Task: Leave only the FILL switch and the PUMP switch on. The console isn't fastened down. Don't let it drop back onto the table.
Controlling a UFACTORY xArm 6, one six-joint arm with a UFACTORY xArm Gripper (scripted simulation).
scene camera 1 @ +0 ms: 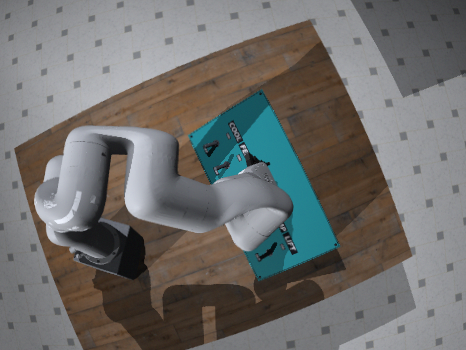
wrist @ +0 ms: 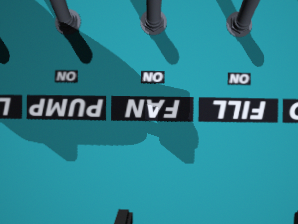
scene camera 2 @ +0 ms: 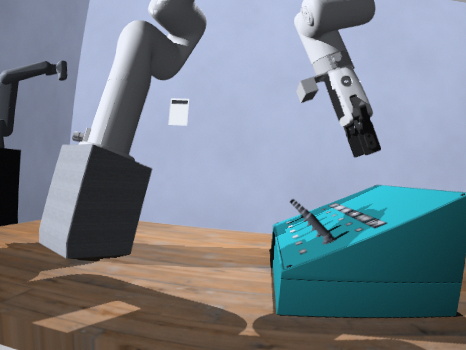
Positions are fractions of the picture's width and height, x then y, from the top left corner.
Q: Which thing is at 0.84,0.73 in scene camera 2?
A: A teal console.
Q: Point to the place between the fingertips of my gripper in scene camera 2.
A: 0.79,0.44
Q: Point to a teal console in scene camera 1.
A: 0.54,0.36
